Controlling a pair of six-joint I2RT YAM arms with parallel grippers.
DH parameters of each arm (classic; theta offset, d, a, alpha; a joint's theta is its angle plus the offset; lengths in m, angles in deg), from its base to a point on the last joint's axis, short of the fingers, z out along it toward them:
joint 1: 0 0.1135 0.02 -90
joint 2: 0 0 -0.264 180
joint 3: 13.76 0 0.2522 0
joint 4: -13.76 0 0.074 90
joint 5: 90 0 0 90
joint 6: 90 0.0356 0 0
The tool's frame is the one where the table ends.
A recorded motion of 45 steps. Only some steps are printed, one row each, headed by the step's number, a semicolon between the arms.
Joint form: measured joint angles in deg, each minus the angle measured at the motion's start. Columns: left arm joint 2, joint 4, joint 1, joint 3, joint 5, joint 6; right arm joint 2, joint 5, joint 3, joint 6, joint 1, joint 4.
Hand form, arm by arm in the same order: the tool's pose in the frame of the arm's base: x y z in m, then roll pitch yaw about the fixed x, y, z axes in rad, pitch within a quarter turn. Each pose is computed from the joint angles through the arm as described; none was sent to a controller.
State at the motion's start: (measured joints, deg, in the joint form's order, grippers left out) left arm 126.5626 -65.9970 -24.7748 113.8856 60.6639 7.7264; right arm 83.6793 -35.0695 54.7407 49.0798 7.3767 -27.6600
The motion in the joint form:
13: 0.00 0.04 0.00 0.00 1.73 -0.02; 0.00 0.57 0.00 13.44 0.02 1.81
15: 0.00 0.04 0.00 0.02 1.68 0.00; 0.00 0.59 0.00 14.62 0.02 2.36
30: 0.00 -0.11 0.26 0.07 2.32 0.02; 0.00 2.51 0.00 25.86 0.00 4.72
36: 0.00 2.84 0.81 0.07 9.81 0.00; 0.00 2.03 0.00 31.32 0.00 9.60
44: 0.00 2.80 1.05 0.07 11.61 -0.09; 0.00 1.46 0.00 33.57 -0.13 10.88
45: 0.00 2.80 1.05 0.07 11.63 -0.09; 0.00 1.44 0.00 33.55 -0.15 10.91
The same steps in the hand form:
13: 0.3929 -0.2161 0.2416 -2.0693 0.3171 2.6437; 0.2889 0.0578 0.2254 2.3192 -0.1450 2.4393
15: 0.3929 -0.2161 0.2417 -2.0703 0.3177 2.6435; 0.2897 0.0579 0.2260 2.3143 -0.1535 2.4260
30: 0.3936 -0.2144 0.2422 -2.0587 0.3170 2.6492; 0.2936 0.0573 0.2280 2.3247 -0.2511 2.2726
36: 0.3981 -0.2137 0.2474 -1.9264 0.3752 2.6750; 0.3001 0.0584 0.2339 2.2634 -0.2832 2.2334
44: 0.3985 -0.2122 0.2484 -1.8935 0.3745 2.6840; 0.3018 0.0582 0.2357 2.2470 -0.3086 2.2191
45: 0.3985 -0.2122 0.2484 -1.8932 0.3745 2.6841; 0.3018 0.0581 0.2357 2.2463 -0.3083 2.2194

